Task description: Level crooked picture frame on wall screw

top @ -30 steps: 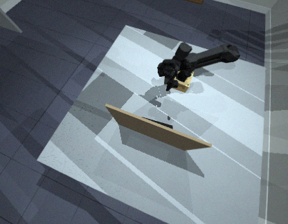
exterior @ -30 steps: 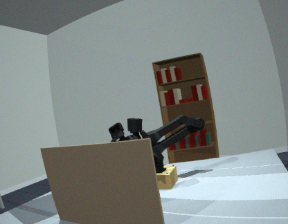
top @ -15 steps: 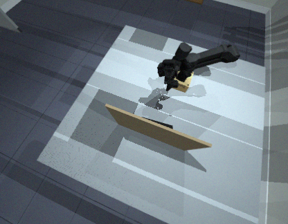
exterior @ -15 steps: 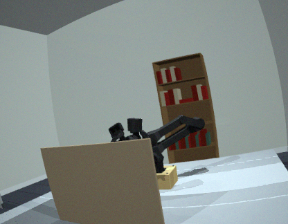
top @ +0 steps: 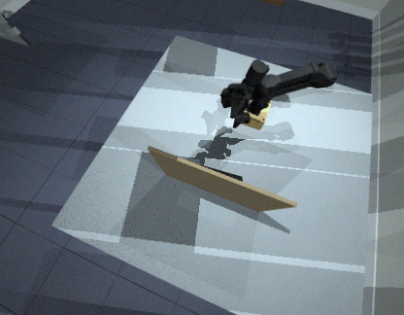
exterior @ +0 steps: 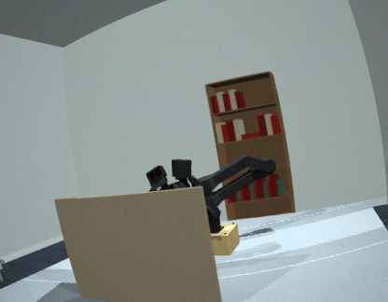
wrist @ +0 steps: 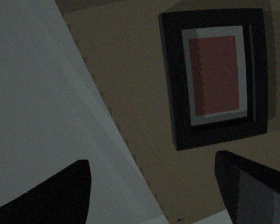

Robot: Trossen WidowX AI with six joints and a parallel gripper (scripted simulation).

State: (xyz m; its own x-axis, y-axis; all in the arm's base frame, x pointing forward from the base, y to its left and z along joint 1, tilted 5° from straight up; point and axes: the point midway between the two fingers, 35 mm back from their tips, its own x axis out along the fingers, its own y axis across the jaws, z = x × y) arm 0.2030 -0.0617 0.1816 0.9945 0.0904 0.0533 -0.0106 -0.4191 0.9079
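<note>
My gripper tip is 190 mm short of the picture frame, 90 mm above it and 50 mm to the right of it. Also, from my gripper tip: tan wall panel: 210 mm ahead, 100 mm below, 40 mm to the left.
</note>
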